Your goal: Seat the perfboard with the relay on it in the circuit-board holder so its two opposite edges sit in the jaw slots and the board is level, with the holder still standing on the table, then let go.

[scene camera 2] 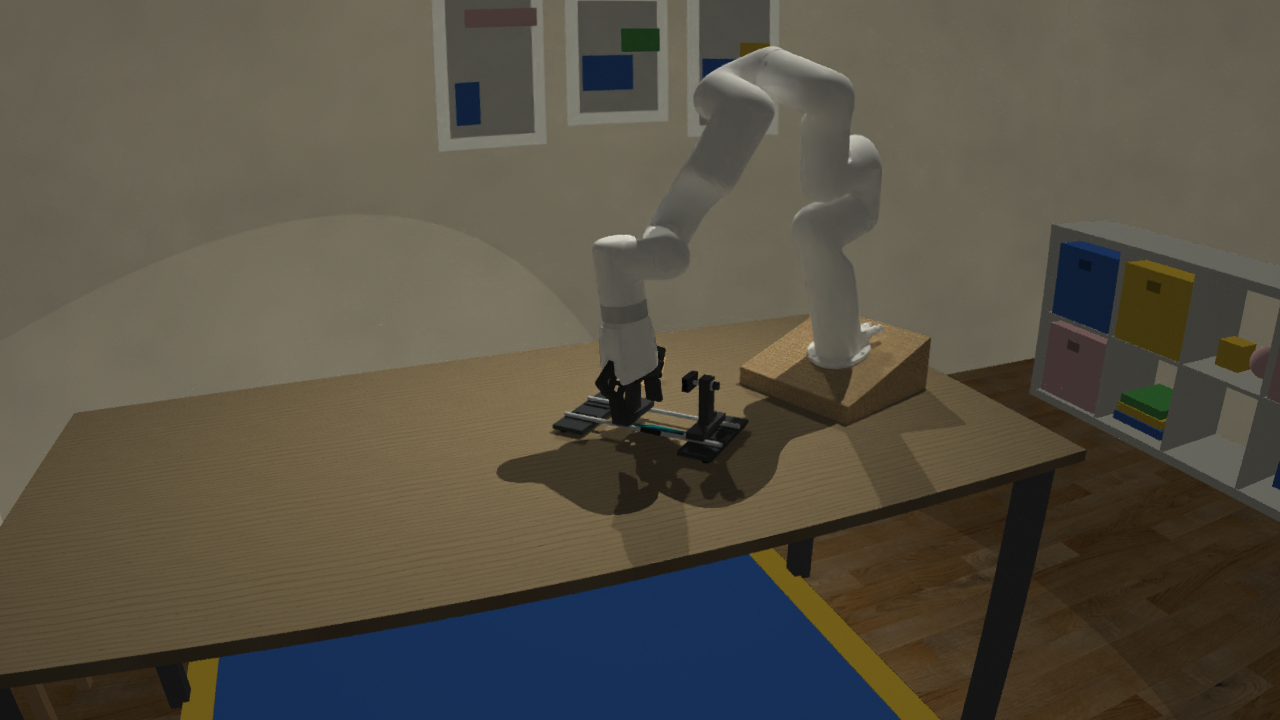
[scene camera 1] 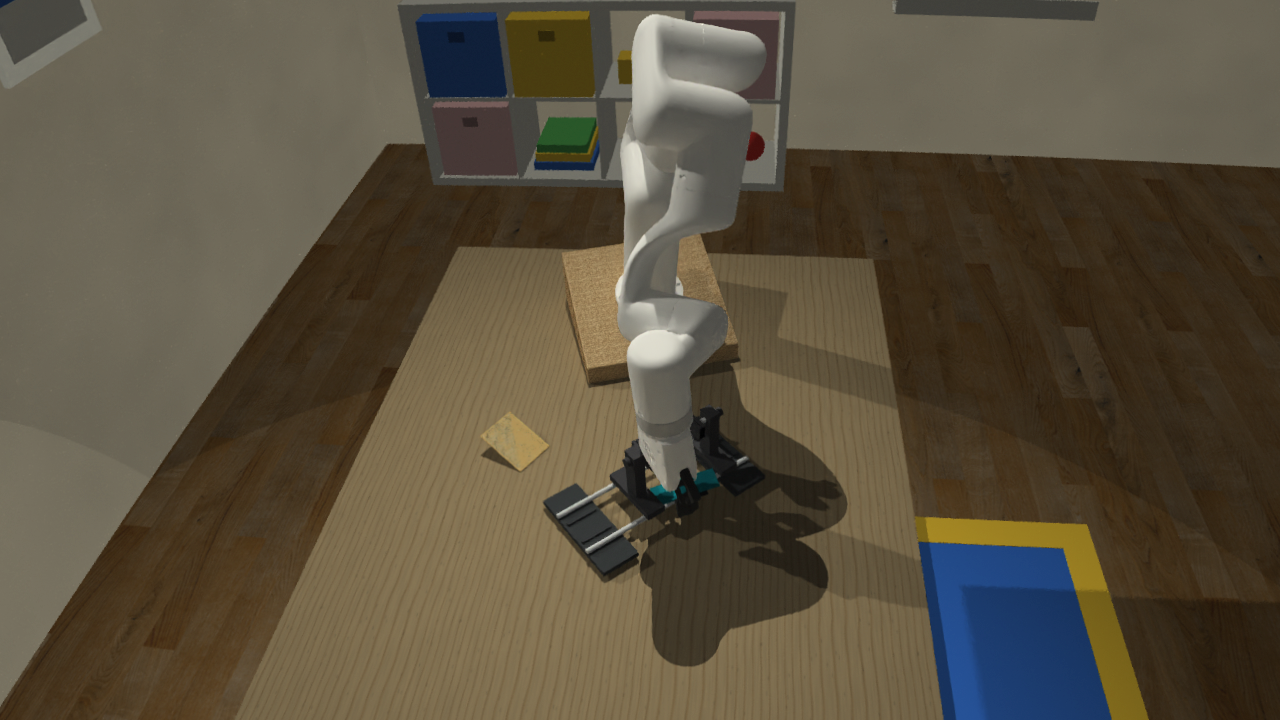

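Seen in the pictures: gripper, fingertip midpoint: [scene camera 2: 637, 410] [scene camera 1: 673, 489]; arm's base, link origin: [scene camera 2: 839, 351].
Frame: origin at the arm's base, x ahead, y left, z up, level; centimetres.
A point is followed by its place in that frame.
Note:
The perfboard [scene camera 1: 514, 440] @(y -13.9, x 35.9, z -5.5 cm) is a thin yellowish square, lying tilted on the table left of the holder in scene camera 1; the relay cannot be made out. In scene camera 2 the board is almost hidden behind the gripper. The circuit-board holder [scene camera 1: 590, 530] @(y 3.4, x 50.8, z -5.7 cm) [scene camera 2: 707, 407] @(y 18.9, x 33.1, z -0.4 cm) stands on the table, with black end plates, two silver rods and two upright black jaws. No board is seen in its jaw slots. My gripper [scene camera 1: 669, 479] @(y 14.4, x 43.9, z -1.6 cm) [scene camera 2: 637, 389] @(y 14.4, x 43.9, z -1.6 cm) is open and empty, low over the holder near its left jaw; contact cannot be told.
A teal piece [scene camera 1: 707, 480] @(y 18.5, x 39.0, z -4.1 cm) [scene camera 2: 660, 429] @(y 18.2, x 40.9, z -3.8 cm) lies low between the jaws, partly hidden in scene camera 1. The arm's wooden base block [scene camera 1: 595, 308] @(y -8.7, x 5.7, z -0.4 cm) [scene camera 2: 796, 389] @(y 6.6, x 11.8, z -4.2 cm) stands behind the holder in scene camera 1. The table [scene camera 1: 429, 608] @(y -15.1, x 67.8, z -7.3 cm) [scene camera 2: 313, 501] @(y 24.6, x 97.7, z -7.3 cm) extends to the left and front.

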